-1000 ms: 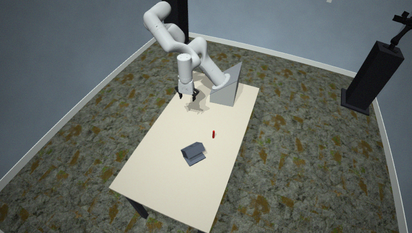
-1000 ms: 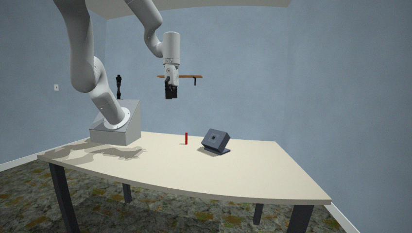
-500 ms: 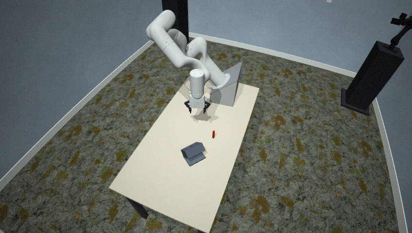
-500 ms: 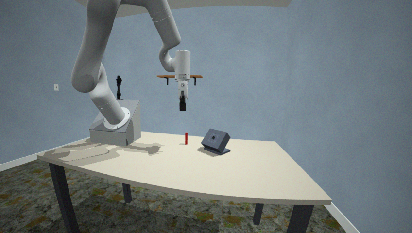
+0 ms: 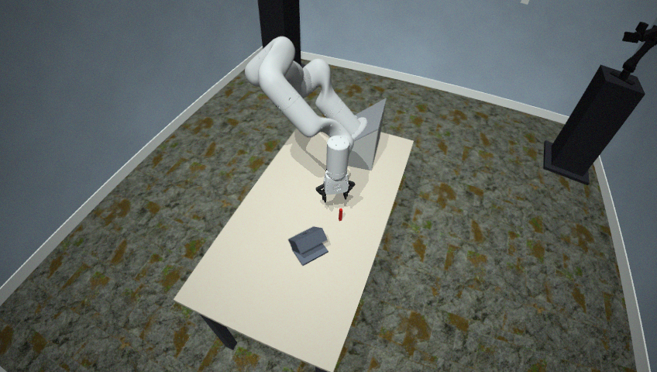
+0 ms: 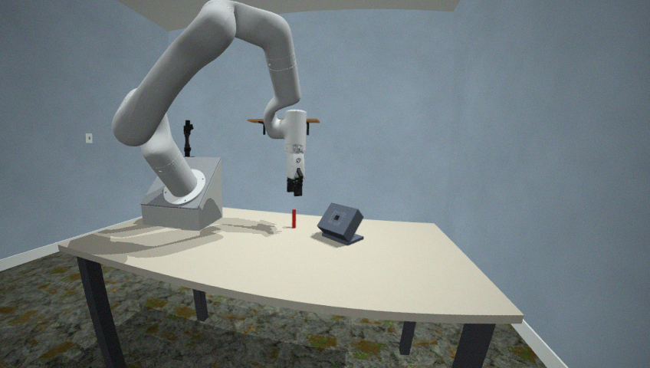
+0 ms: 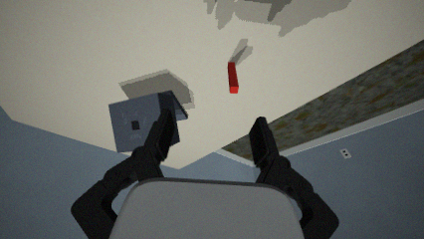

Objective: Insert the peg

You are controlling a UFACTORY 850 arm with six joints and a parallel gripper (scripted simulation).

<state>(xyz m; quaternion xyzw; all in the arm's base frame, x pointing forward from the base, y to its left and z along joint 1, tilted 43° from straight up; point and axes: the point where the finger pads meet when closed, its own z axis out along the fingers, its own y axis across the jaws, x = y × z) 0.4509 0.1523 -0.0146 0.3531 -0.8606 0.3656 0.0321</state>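
The red peg lies 10 mm behind my hand, 30 mm to the left of it and 120 mm below it. Also, from my hand: grey base plate (210 mm ahead, 10 mm to the right, 160 mm below).
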